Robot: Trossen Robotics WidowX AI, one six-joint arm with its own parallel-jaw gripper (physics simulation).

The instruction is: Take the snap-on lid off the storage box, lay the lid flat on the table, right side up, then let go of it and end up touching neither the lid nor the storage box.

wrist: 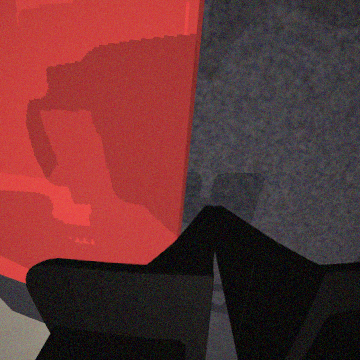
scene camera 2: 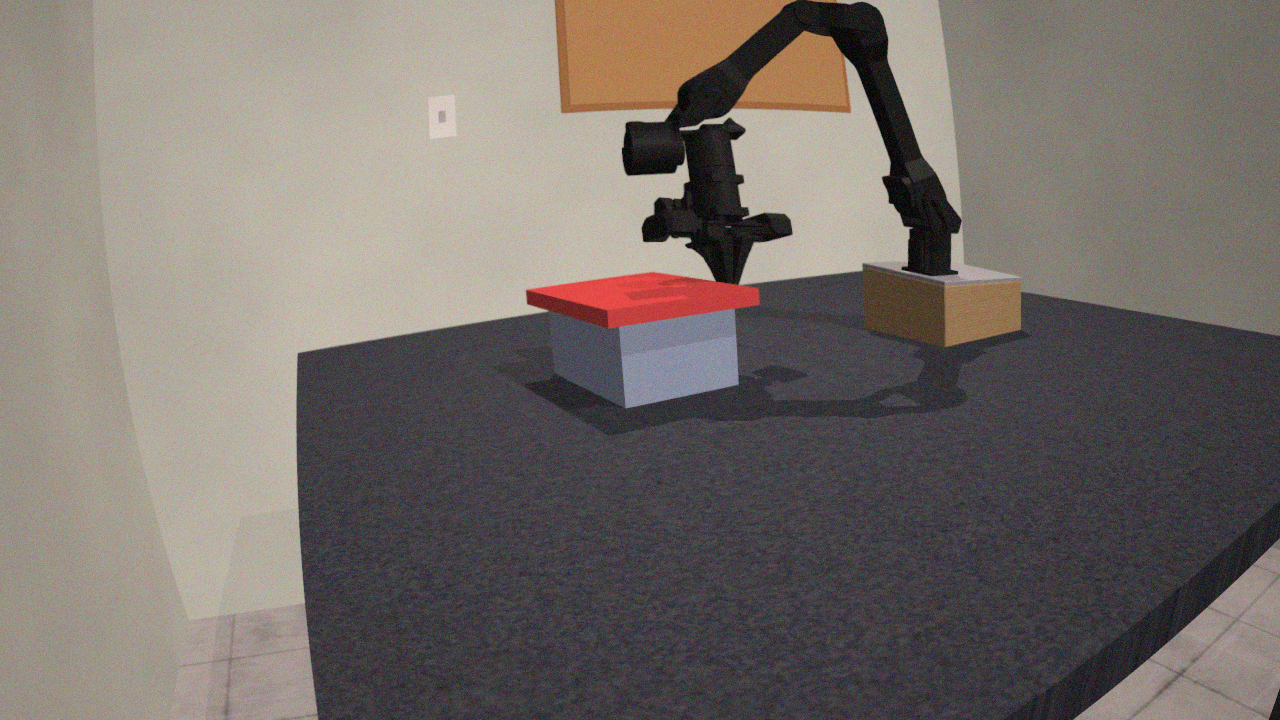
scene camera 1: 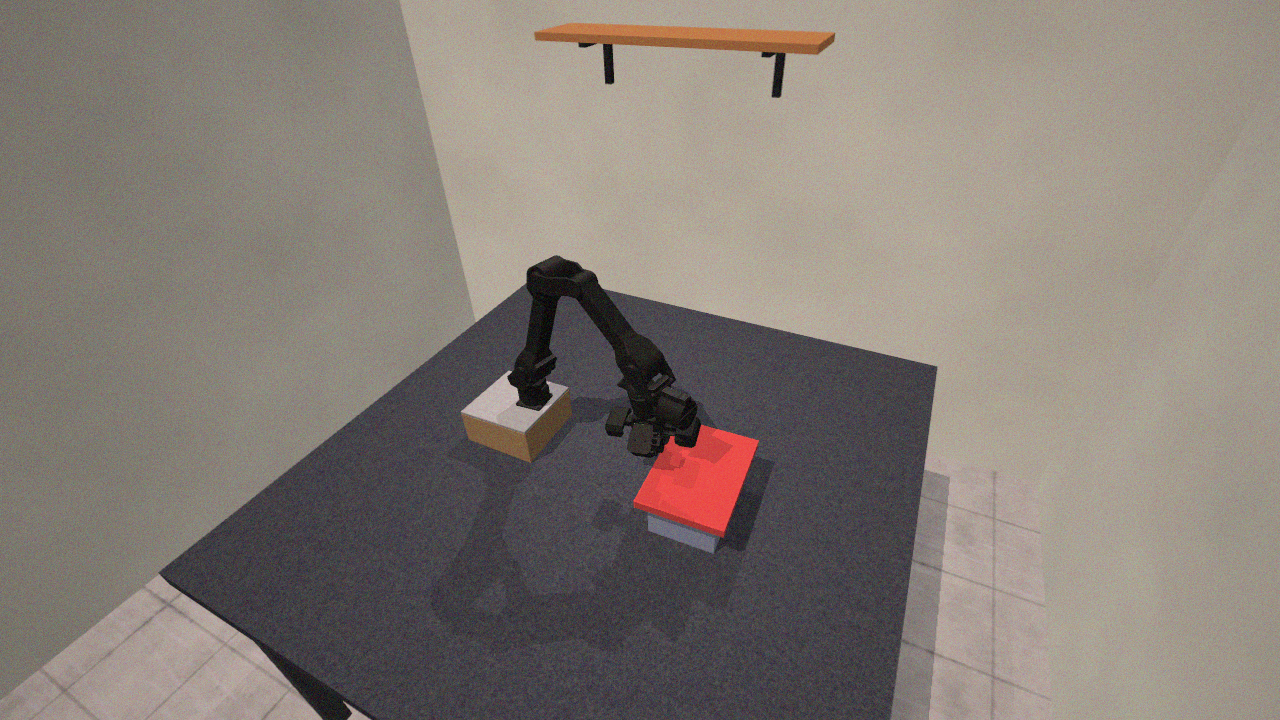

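Observation:
The red lid (scene camera 1: 707, 479) (scene camera 2: 644, 295) (wrist: 145, 150) lies flat on the pale blue-grey storage box (scene camera 1: 682, 530) (scene camera 2: 675, 358), covering its top and overhanging its sides. My gripper (scene camera 2: 729, 281) (wrist: 212, 213) is shut and empty, pointing down beside the lid's edge on the side toward the arm's base. In scene camera 2 the fingertips are at about the height of the lid, partly hidden behind its far edge. In the wrist view the tip overlaps the end of the lid's visible side edge; I cannot tell whether they touch. In scene camera 1 the fingertips are hard to make out.
The arm's base stands on a wooden block (scene camera 1: 501, 434) (scene camera 2: 984, 308) with a pale top, across the dark table (scene camera 1: 805, 626) (scene camera 2: 716, 555) from the box. A wall shelf (scene camera 1: 684, 37) hangs high behind the table. Arm shadows fall on the lid and table.

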